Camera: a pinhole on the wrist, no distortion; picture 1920 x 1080 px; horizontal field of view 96.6 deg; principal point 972.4 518.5 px. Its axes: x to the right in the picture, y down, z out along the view. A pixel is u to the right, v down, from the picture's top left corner.
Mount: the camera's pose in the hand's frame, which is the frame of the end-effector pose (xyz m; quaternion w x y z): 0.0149 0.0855 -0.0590 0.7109 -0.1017 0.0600 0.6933
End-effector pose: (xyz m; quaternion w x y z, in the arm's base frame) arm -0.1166 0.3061 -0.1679 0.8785 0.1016 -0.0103 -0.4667
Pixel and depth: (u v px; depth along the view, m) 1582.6 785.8 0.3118
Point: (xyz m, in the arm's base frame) 0.1165 0.5544 0.0936
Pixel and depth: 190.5 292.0 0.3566
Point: -0.2381 0.0963 0.1570
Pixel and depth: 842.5 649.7 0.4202
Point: -0.1011 0.3722 0.2129
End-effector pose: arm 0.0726 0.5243 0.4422 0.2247 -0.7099 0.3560 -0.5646
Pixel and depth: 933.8 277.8 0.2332
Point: 0.2153 0.3768 0.3480
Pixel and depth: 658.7 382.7 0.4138
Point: 0.4376 0.4328 0.3540
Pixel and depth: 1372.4 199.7 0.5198
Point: 0.3707 0.0668 0.1416
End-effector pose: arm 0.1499 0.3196 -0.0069 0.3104 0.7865 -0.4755 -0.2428
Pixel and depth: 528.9 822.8 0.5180
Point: -0.2407 0.3973 -0.3689
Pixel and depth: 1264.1 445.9 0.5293
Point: -0.3449 0.0446 -0.0238
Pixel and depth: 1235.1 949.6 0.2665
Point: -0.1603 0.3120 0.0492
